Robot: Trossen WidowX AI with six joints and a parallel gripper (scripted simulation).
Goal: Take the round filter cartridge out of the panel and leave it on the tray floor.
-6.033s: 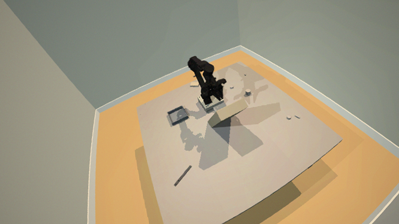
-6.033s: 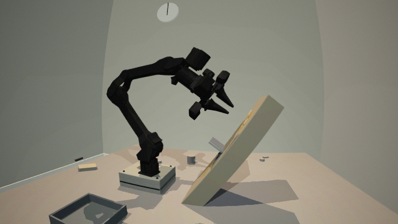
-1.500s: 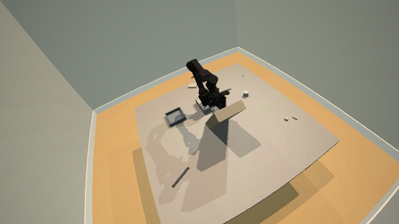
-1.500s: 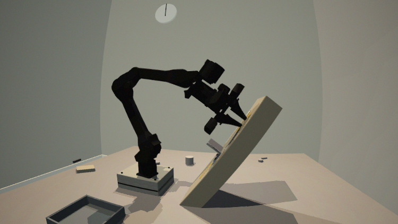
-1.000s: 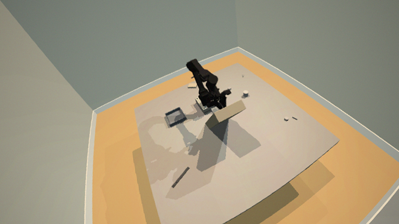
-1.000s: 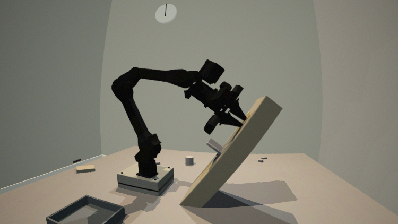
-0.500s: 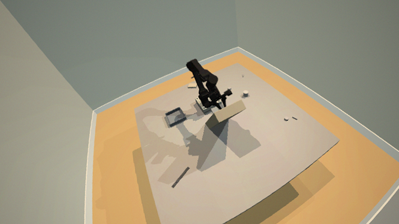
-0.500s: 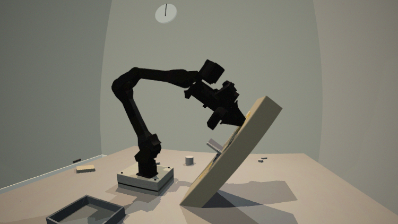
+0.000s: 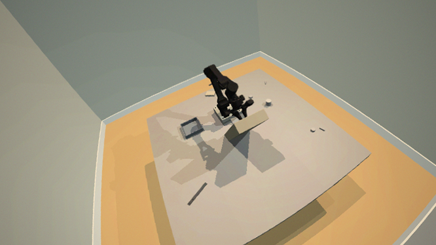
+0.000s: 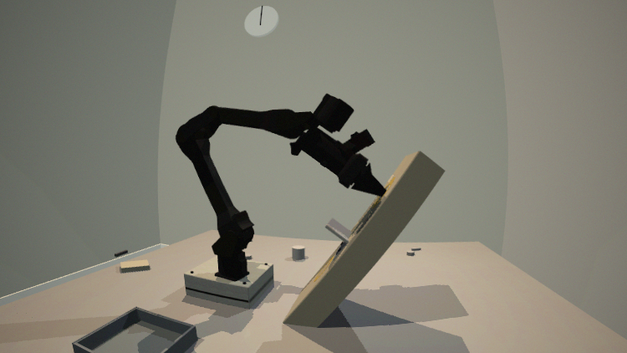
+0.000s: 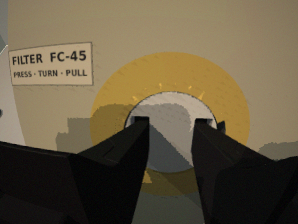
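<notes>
Now: the tan service panel 40 mm behind my gripper tip, 10 mm to the right of it and 80 mm below it. Also, from my gripper tip: tray 350 mm behind, 350 mm to the right, 250 mm below; then round grey filter cartridge 10 mm ahead, 10 mm below; then tan block 710 mm behind, 100 mm to the right, 260 mm below.
</notes>
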